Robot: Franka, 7 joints.
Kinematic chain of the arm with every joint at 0, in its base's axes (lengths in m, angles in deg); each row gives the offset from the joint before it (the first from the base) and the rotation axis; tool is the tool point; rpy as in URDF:
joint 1: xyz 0 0 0.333 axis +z
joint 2: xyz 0 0 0 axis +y
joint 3: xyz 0 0 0.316 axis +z
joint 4: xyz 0.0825 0 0 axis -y
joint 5: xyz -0.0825 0 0.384 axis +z
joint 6: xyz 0 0 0 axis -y
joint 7: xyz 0.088 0 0 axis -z
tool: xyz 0 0 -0.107 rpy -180 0 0
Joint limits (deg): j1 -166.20..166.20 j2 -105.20..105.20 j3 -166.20..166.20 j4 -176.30..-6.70 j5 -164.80..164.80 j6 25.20..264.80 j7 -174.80..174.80
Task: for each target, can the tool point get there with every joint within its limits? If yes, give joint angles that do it. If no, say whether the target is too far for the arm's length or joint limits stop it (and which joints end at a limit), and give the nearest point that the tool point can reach.
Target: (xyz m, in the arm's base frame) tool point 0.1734 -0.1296 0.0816
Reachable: yes | joints -78.11 60.93 2.25 -161.09 -76.63 243.95 136.55
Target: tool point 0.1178 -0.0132 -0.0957
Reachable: yes | joints -27.87 88.66 18.54 -148.87 44.67 240.32 -82.33
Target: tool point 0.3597 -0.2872 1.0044
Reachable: yes | joints -106.20 0.52 71.31 -51.55 -33.73 122.33 -136.71
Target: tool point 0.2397 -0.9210 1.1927
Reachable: no: too far | nearest point 0.1603 -0.6161 0.9081 | short by 0.425 m
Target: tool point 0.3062 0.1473 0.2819
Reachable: yes | joints 101.18 -31.56 -86.54 -146.04 14.22 91.10 -135.09
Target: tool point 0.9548 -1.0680 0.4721
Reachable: no: too far | nearest point 0.5691 -0.6366 0.4159 | short by 0.581 m
